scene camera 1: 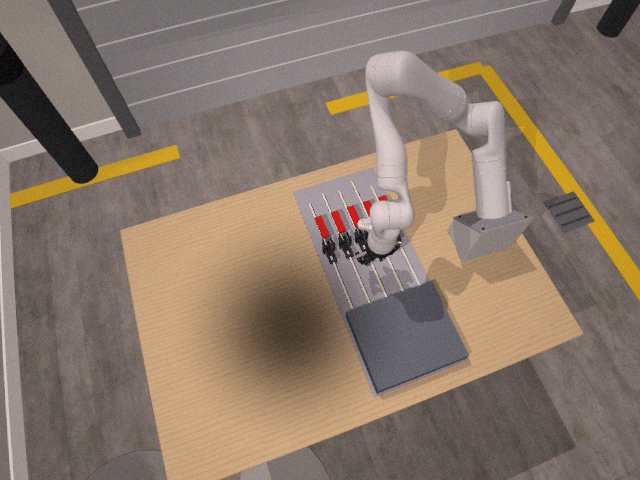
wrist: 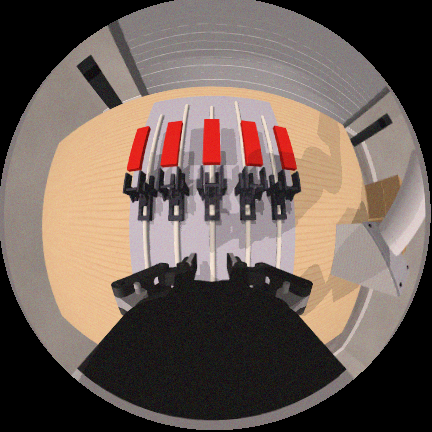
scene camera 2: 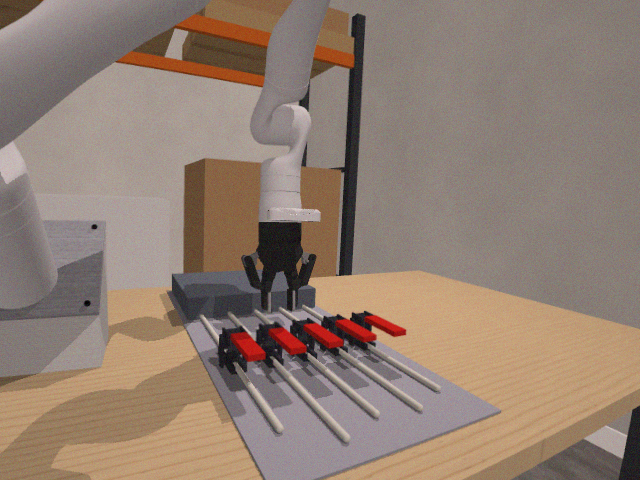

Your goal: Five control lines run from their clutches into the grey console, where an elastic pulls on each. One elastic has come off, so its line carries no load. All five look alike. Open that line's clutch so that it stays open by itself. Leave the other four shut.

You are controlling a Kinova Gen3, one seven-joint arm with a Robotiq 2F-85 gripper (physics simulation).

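Places are measured from the arm's base along level axes (x right, y ahead, z up), in centimetres.
Pixels of known places: gripper, fingertip midpoint: (scene camera 1: 373,261) (wrist: 211,260) (scene camera 2: 279,311); arm's base, origin of the base link: (scene camera 1: 492,213) (wrist: 388,239) (scene camera 2: 19,279).
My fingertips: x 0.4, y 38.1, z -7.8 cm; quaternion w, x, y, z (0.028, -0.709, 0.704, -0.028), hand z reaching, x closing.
Note:
Ahead of a thing's pixels: the offset from my fingertips to its top centre. "*": to the spot under its first point. Level surfaces: height alone.
Five clutches with red levers show in a row. In the wrist view they are the far left lever @(* dx +15.1, dy +10.7, dz +1.6 cm) (wrist: 138,148), the second @(dx +13.6, dy +5.6, dz +1.6 cm) (wrist: 171,143), the middle (wrist: 211,141), the fourth @(dx +13.8, dy -5.4, dz +1.6 cm) (wrist: 251,143) and the far right lever @(dx +13.8, dy -10.9, dz +1.6 cm) (wrist: 285,148). All levers lie down alike, pointing away from the grey console @(dx -23.9, dy -0.4, dz +0.4 cm) (scene camera 1: 408,341) (scene camera 2: 227,281). Pale lines run from the clutches toward it; the middle line @(* dx +1.8, dy -0.2, dz -3.2 cm) (wrist: 212,242) looks straight. My gripper (scene camera 2: 279,304) (wrist: 211,260) is partly open and empty, its fingertips apart on either side of the middle line in the wrist view, on the console side of the clutches. Scene camera 1 partly hides the fingers.
The clutches stand on a thin grey mat @(dz -4.0 cm) (scene camera 1: 307,198) (scene camera 2: 439,423) on the wooden table @(dz -4.3 cm) (scene camera 1: 206,289). The arm's grey base block (scene camera 1: 488,235) (scene camera 2: 56,330) stands beside the mat. A large cardboard box (scene camera 2: 227,206) and a rack post (scene camera 2: 354,144) stand behind the table.

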